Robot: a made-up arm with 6 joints.
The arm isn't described. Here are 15 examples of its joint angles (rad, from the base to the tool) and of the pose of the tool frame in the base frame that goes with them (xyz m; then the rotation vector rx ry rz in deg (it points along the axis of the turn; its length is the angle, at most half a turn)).
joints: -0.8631 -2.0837 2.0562 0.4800 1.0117 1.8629
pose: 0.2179 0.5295 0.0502 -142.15 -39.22 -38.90
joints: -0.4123 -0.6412 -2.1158 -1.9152 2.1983 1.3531
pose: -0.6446 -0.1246 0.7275 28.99 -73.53 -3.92
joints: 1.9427 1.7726 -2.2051 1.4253 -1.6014 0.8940
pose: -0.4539 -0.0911 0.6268 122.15 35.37 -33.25
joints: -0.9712 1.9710 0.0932 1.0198 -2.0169 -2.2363
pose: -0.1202 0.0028 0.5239 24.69 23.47 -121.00
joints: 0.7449 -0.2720 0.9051 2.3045 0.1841 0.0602
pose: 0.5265 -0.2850 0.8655 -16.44 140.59 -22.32
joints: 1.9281 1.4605 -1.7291 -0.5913 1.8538 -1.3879
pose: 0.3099 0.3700 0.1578 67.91 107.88 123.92
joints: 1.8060 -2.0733 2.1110 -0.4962 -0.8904 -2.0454
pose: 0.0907 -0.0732 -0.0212 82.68 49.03 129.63
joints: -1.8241 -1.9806 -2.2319 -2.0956 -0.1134 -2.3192
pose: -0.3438 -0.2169 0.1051 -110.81 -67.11 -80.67
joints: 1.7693 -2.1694 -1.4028 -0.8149 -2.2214 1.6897
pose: 0.0732 -0.1026 0.8208 59.79 37.54 -97.86
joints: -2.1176 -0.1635 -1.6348 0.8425 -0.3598 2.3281
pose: -0.2510 -0.0674 0.6761 -46.30 -14.27 -93.00
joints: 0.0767 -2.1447 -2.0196 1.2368 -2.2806 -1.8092
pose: 0.2162 -0.1025 0.1155 -11.93 96.78 -43.98
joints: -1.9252 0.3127 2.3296 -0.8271 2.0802 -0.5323
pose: -0.8647 -0.2412 0.5309 -1.17 -92.83 -2.69
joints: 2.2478 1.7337 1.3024 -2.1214 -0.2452 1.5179
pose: -0.3164 -0.1691 0.7296 -56.45 120.23 -28.94
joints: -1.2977 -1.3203 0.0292 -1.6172 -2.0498 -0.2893
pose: -0.1765 0.6147 0.3251 -45.54 -154.33 -37.13
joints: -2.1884 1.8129 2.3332 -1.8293 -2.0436 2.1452
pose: 0.4941 -0.0016 1.0046 -6.90 121.20 -72.00
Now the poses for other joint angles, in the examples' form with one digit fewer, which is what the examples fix.
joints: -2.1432 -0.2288 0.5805 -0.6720 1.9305 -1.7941
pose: -0.483 0.672 0.418 -95.9 -29.1 -43.9
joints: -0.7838 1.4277 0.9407 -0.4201 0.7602 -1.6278
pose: 0.559 0.465 0.482 -97.3 99.4 -67.0
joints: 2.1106 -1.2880 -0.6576 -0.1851 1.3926 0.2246
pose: -0.018 0.239 0.754 -37.7 -30.9 -126.1
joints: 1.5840 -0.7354 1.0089 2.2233 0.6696 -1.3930
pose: 0.122 -0.550 0.846 104.2 75.3 -56.3
